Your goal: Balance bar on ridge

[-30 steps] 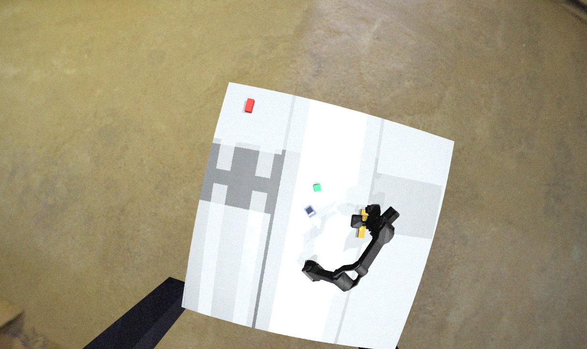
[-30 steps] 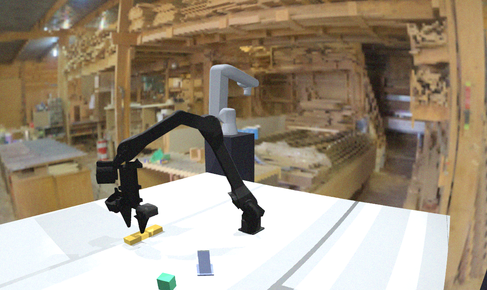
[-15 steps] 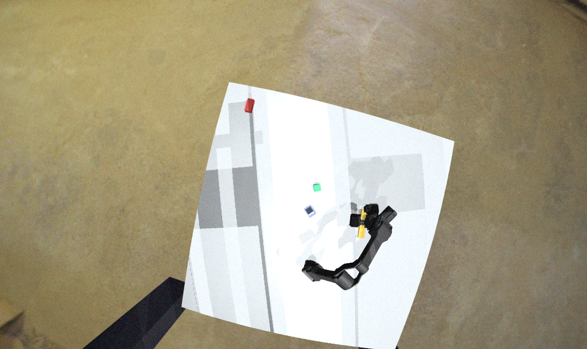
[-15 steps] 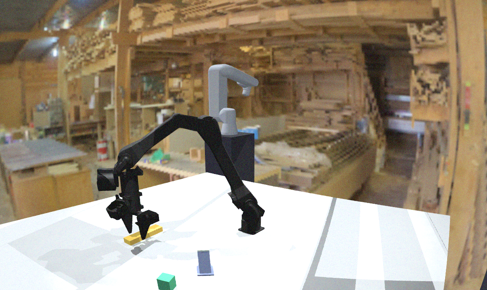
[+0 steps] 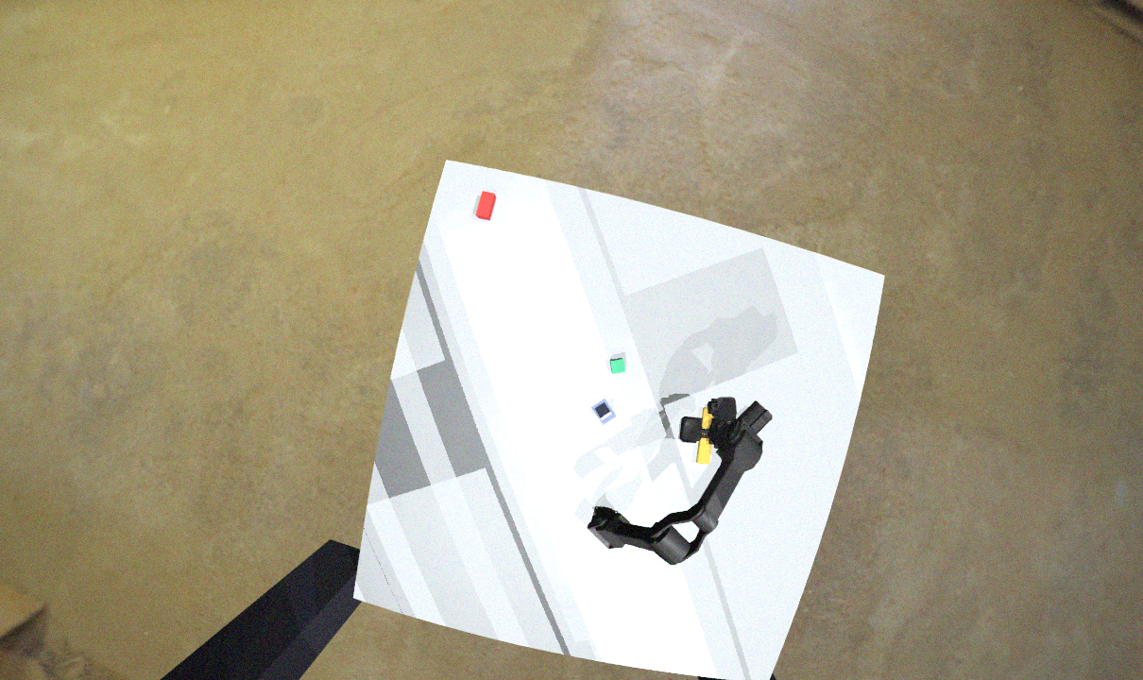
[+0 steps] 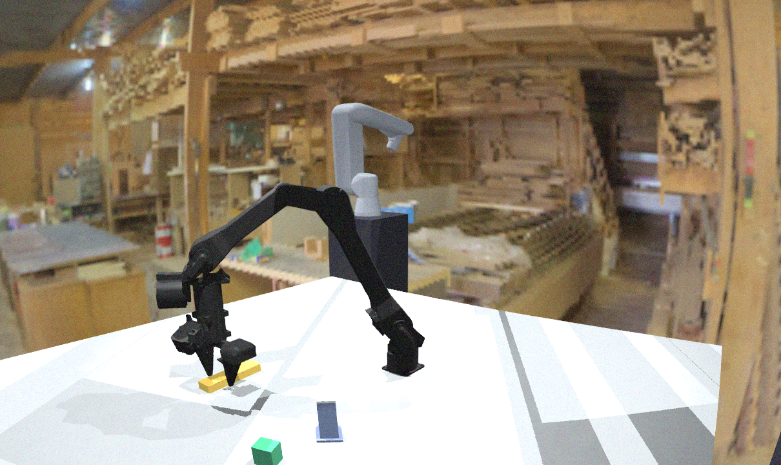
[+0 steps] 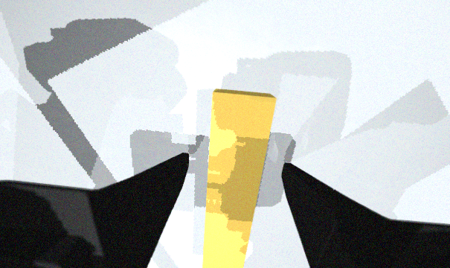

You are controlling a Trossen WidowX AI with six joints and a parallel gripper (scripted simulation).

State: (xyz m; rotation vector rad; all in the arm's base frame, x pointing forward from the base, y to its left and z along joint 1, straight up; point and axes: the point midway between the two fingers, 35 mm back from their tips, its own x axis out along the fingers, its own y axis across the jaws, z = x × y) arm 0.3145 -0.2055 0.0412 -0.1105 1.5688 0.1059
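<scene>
Right now my gripper tip is 10 cm short of the green cube, 27 cm to the right of it and 1 cm below it. From my gripper tip the other things lie so: yellow bar 3 cm behind; then red block 43 cm ahead, 71 cm to the left, 1 cm above.
</scene>
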